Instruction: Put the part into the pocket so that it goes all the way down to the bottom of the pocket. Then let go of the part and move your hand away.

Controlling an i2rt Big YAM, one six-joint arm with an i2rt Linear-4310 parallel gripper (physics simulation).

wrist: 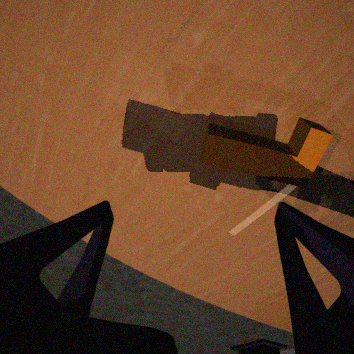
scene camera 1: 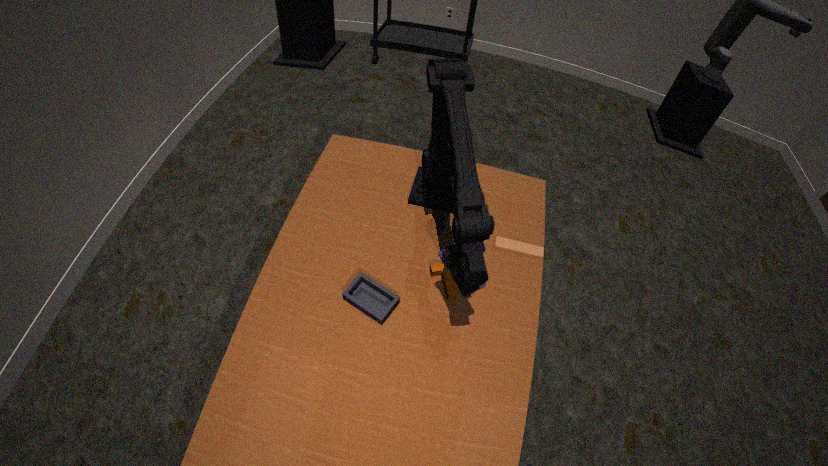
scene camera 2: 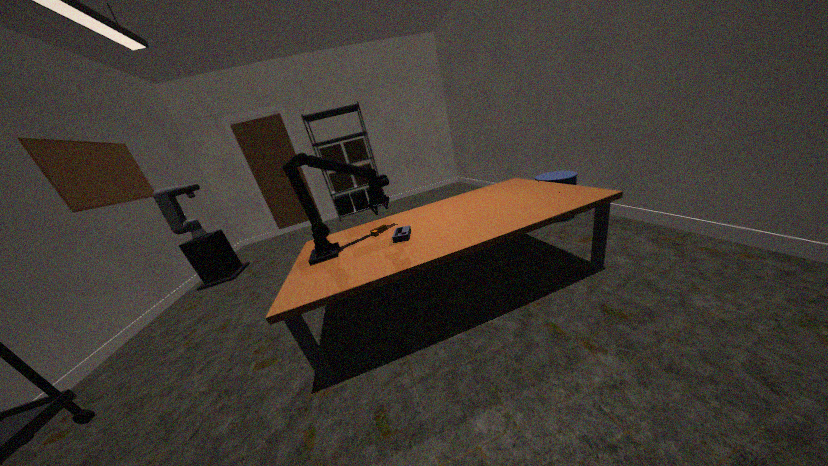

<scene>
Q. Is my gripper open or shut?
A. Open.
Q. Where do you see an orange L-shaped block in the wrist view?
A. At 294, 162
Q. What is my gripper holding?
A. Nothing.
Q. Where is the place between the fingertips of my gripper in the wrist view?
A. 191, 210
</scene>
